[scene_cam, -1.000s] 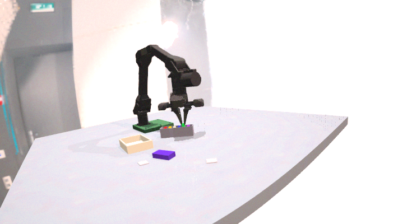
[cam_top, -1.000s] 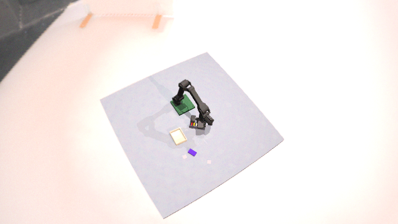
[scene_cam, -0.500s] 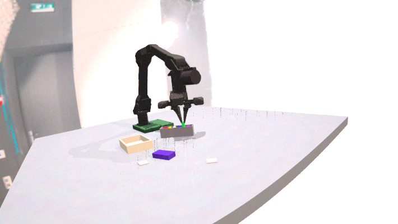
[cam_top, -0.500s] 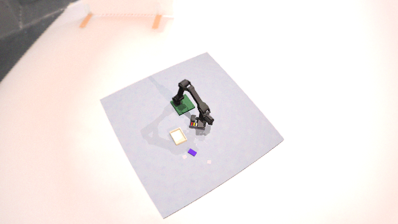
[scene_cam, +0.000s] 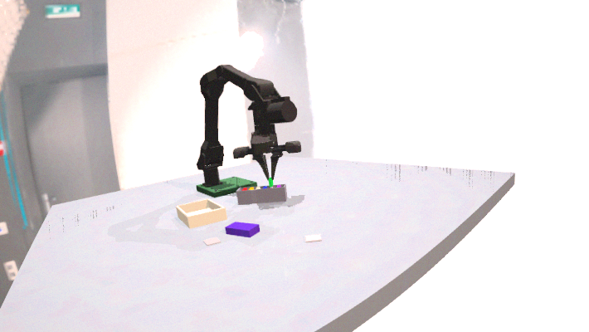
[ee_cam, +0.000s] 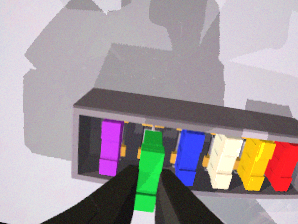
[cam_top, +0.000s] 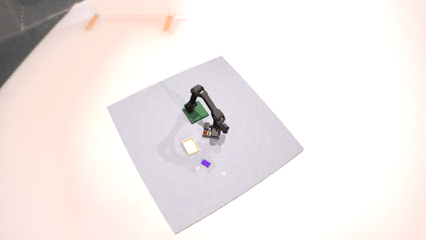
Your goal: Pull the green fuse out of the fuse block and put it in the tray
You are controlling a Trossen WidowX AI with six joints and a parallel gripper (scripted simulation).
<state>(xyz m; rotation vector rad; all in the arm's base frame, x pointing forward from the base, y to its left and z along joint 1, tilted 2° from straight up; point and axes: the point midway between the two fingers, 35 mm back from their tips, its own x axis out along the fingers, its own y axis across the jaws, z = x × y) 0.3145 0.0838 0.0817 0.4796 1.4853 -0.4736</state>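
Right now the purple fuse is 3 cm below my gripper tip, 2 cm to the left of it and 1 cm ahead of it. Round my gripper tip: green fuse 1 cm below; blue fuse 3 cm below, 2 cm to the right, 1 cm behind; cream fuse 3 cm to the right, 3 cm below, 2 cm behind.
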